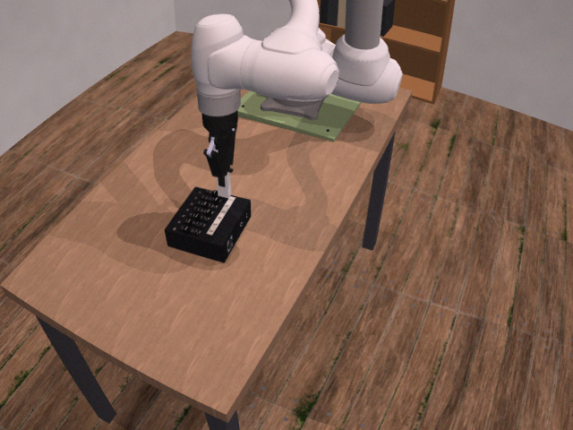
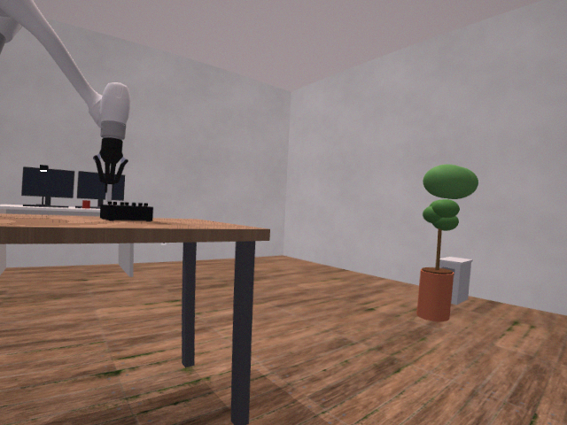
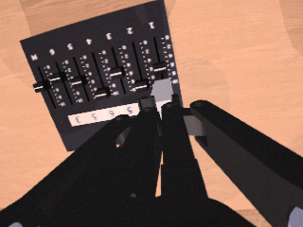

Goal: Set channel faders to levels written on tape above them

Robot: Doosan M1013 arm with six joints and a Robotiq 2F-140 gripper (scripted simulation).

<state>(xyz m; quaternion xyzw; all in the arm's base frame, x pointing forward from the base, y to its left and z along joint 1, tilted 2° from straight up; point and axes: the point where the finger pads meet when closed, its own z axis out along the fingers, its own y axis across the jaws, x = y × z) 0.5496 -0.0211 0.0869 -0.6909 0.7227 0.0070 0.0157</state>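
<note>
My hand is 2 cm to the left of the channel 1 fader and 3 cm above it. The rest, counted from my hand: channel 6 fader (11 cm ahead, 4 cm to the right, 3 cm below); then channel 2 fader (2 cm ahead, 1 cm to the right, 3 cm below); then channel 4 fader (7 cm ahead, 1 cm to the right, 3 cm below).
</note>
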